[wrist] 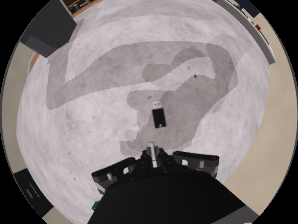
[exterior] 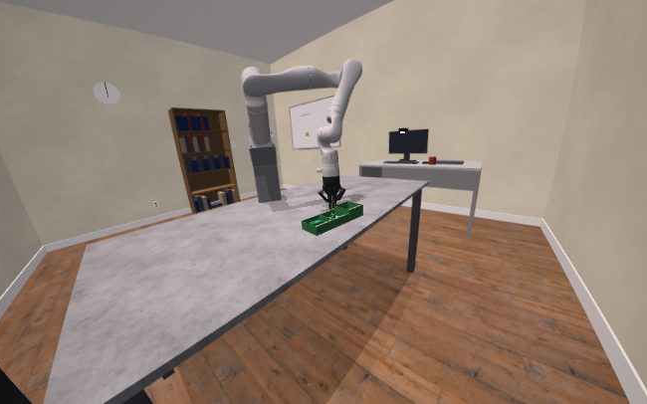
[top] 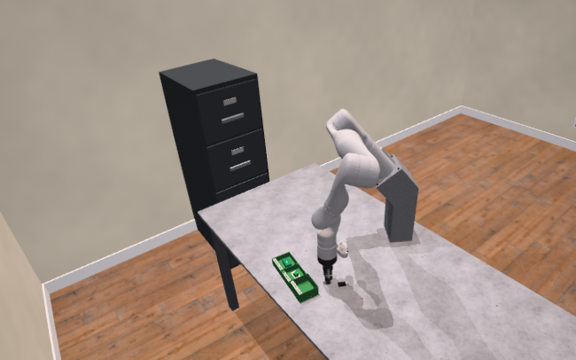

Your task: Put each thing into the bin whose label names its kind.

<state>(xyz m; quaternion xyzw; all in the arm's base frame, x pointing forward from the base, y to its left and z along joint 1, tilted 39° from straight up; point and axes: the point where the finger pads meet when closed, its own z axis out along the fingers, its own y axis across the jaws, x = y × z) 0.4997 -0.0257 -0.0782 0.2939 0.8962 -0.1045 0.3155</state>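
The black piece is 5 cm to the left of my hand, 3 cm behind it and 2 cm below it. Round my hand: white piece 12 cm to the right, 6 cm ahead, 1 cm below; grey pin 1 cm below; small green cube 12 cm to the right, 6 cm ahead.
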